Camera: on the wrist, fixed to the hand. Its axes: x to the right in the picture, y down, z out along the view.
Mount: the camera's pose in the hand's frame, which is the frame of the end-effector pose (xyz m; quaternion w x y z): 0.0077 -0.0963 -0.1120 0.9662 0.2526 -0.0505 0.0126
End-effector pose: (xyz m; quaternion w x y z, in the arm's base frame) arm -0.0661 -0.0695 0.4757 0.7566 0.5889 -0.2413 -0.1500
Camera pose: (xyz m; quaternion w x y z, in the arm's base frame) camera 0.0066 -0.0069 0.3631 0.5720 0.7495 -0.3167 -0.1042
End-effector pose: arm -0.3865 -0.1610 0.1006 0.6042 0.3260 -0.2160 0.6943
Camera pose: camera -0.3141 -0.0609 0.0193 0.4818 0.4999 -0.0679 0.7165
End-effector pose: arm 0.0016 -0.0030 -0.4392 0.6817 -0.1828 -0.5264 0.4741
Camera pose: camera 0.1451 -0.0151 -0.4054 0.6723 0.0129 -0.4210 0.6088
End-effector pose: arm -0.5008 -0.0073 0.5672 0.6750 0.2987 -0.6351 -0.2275
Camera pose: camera -0.3819 -0.0689 0.5044 0.5475 0.4396 -0.7089 -0.0660
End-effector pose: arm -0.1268 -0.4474 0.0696 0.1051 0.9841 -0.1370 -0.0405
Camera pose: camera -0.0821 -0.3371 0.1574 0.1534 -0.9736 0.1603 0.0529
